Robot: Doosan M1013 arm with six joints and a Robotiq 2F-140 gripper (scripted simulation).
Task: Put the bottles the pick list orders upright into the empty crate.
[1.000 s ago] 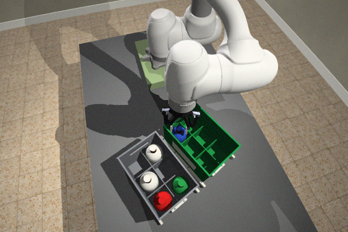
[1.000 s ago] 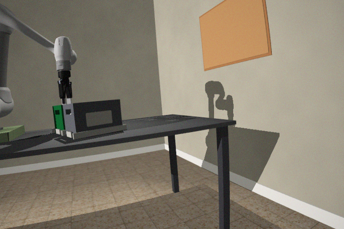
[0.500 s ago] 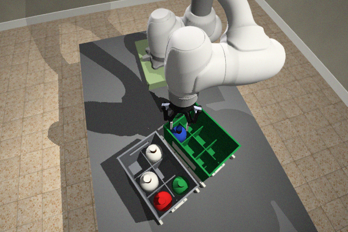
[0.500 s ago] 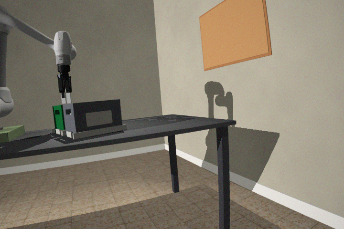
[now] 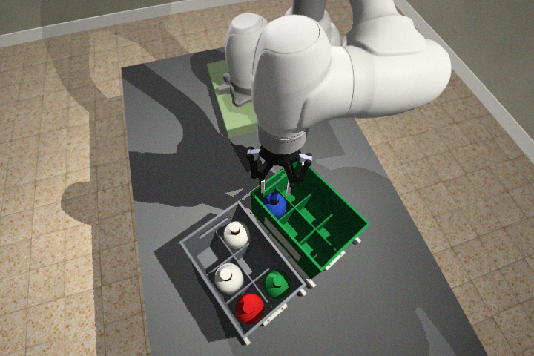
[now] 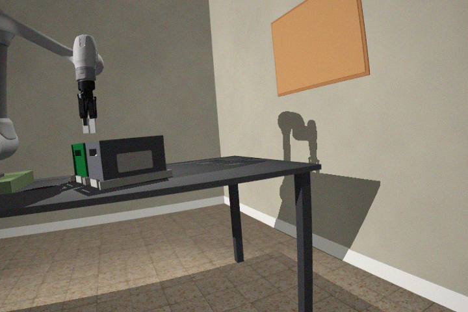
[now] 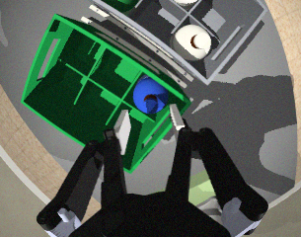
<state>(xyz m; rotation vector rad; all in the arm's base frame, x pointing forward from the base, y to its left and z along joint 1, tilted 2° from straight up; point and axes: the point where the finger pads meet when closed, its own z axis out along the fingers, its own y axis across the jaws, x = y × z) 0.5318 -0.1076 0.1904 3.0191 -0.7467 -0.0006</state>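
Now: hand 16 cm above the grey crate, 14 cm to the left of it and 13 cm short of it. From my hand the other things lie so: blue bottle (16 cm below); green bottle (20 cm ahead, 16 cm below, 7 cm to the right); green crate (16 cm below, 7 cm to the left, 6 cm ahead).
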